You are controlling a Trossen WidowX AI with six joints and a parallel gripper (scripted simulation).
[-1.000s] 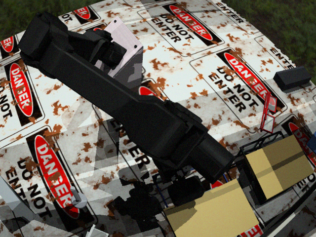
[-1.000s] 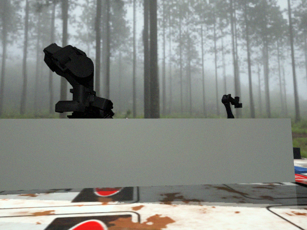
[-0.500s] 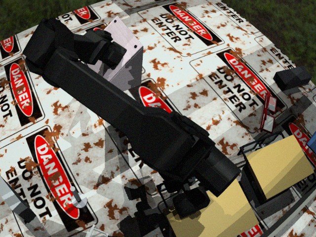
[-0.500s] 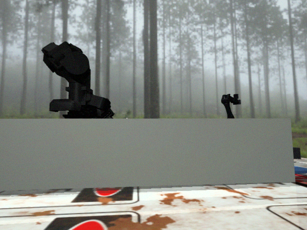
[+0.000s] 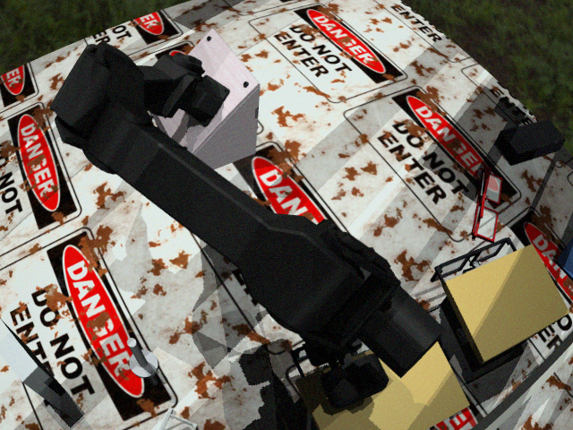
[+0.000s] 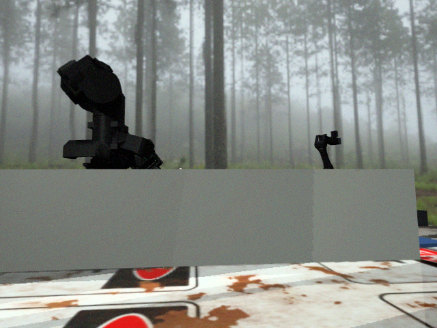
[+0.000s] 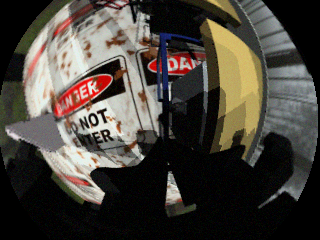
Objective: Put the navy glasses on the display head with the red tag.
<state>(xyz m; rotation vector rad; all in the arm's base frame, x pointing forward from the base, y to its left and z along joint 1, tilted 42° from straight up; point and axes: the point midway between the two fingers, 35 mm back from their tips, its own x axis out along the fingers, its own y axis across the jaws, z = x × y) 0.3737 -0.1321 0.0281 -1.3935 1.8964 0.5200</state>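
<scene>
The display head lies 8 cm ahead of my gripper tip, 2 cm to the left of it and 1 cm below it. From my gripper tip the other things lie so: dark block: 3 cm behind, 63 cm to the left, 5 cm below; metal peg: 13 cm behind, 17 cm to the right, 4 cm below; blue tag: 19 cm ahead, 48 cm to the left, 6 cm below.
</scene>
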